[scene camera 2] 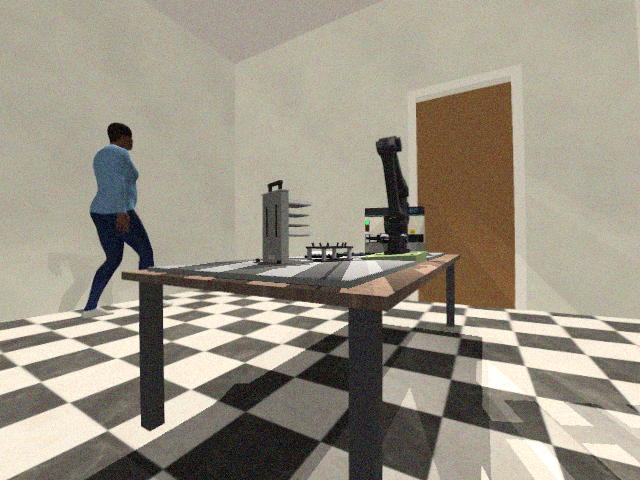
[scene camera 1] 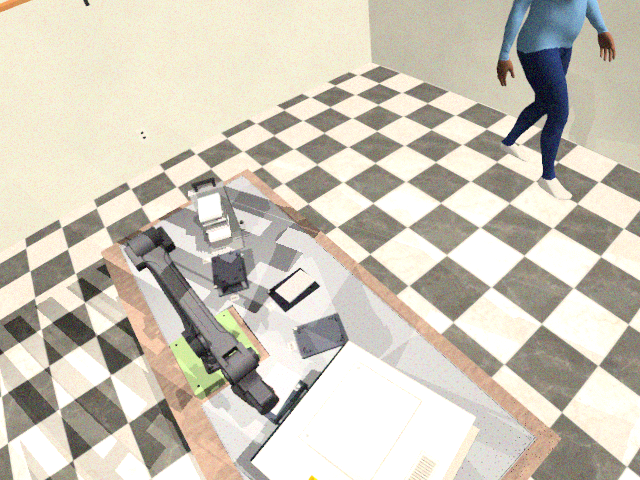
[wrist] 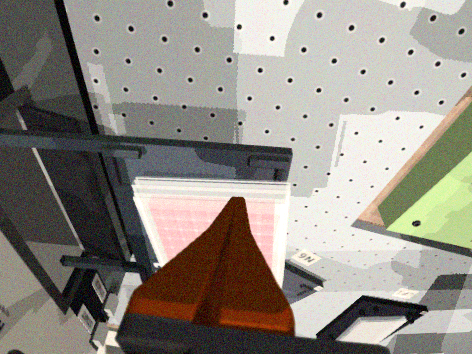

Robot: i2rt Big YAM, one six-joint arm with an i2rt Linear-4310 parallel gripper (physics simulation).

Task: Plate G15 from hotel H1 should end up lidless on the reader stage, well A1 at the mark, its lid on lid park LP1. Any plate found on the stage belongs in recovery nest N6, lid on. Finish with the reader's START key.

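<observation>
My gripper is shut and empty. Its orange-brown fingers stand in front of the pink-welled plate in the wrist view; I cannot tell whether they touch it. The plate is on the dark reader stage; its A1 corner is hidden, and whether it has a lid is unclear. A white lid lies on the dark park LP1. Nest N6 is partly hidden in the wrist view. Hotel H1 holds pale plates.
The large white reader stands beside the stage. Two small panel labels are unreadable. Another dark nest is near the hotel. The arm's green base plate has a wooden edge. A person is beyond the table.
</observation>
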